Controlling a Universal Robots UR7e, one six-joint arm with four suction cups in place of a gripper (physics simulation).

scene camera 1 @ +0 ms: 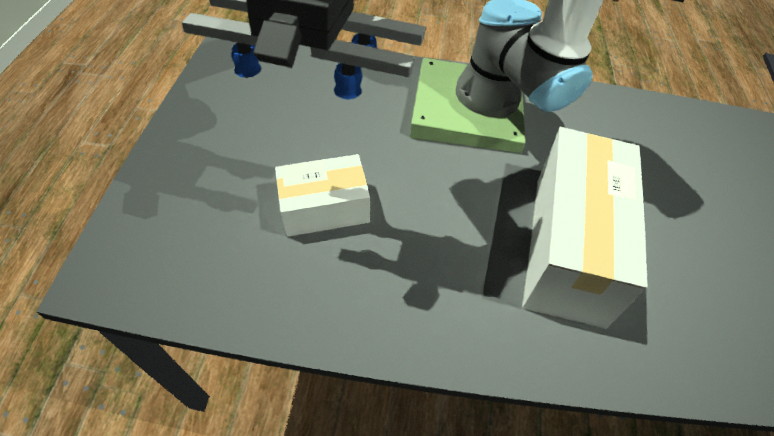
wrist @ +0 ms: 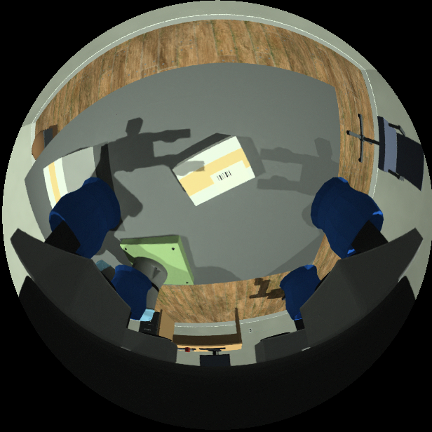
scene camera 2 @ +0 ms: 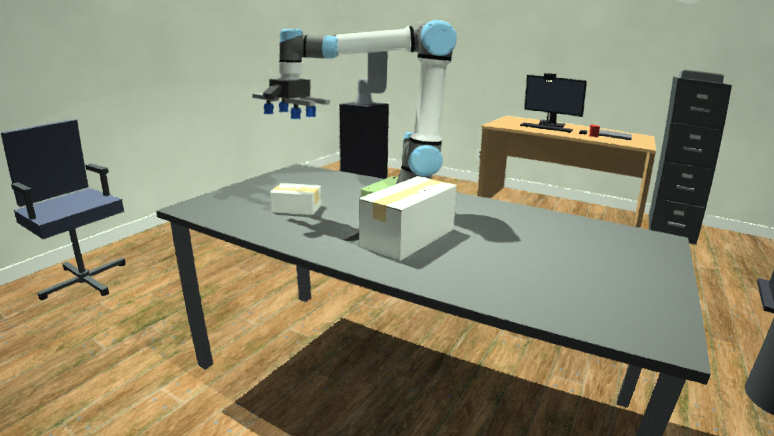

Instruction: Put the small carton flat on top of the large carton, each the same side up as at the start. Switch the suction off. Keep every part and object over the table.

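Pixels of known places: hand, tool point: [scene camera 1: 306, 64] [scene camera 2: 289, 114]; arm's base, link origin: [scene camera 1: 487, 95].
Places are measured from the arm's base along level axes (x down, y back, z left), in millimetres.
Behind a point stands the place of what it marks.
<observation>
The small carton [scene camera 1: 324, 213] {x -18, y -436, z -244 mm} [scene camera 2: 292, 202] {x -9, y -432, z -236 mm} [wrist: 215, 170] lies flat on the grey table, with its tape and barcode label on top. The larger white carton [scene camera 1: 568, 216] {x -120, y -406, z 158 mm} [scene camera 2: 427, 219] {x -51, y -370, z 285 mm} [wrist: 80, 162] stands apart from it on the table, with its tape and label up. In the wrist view it is at the left, partly hidden by a blue cup. My gripper [scene camera 1: 297, 69] {x -319, y -409, z -258 mm} [scene camera 2: 289, 110] {x -319, y -409, z -258 mm} [wrist: 216, 255] has four blue suction cups, is open and holds nothing. It hangs high above the table, over the small carton's side of it, touching neither carton.
The grey table [scene camera 1: 216, 281] {x 34, y -593, z -398 mm} [scene camera 2: 541, 270] {x 34, y -316, z 636 mm} [wrist: 260, 100] carries the arm's green base plate [scene camera 1: 441, 108] {x -6, y -85, z -94 mm} [scene camera 2: 379, 186] {x -7, y -75, z -116 mm} [wrist: 180, 260], behind the space between the cartons. A chair [scene camera 2: 70, 205] stands beyond the table's left end. A desk [scene camera 2: 574, 151] and a cabinet [scene camera 2: 687, 157] stand behind.
</observation>
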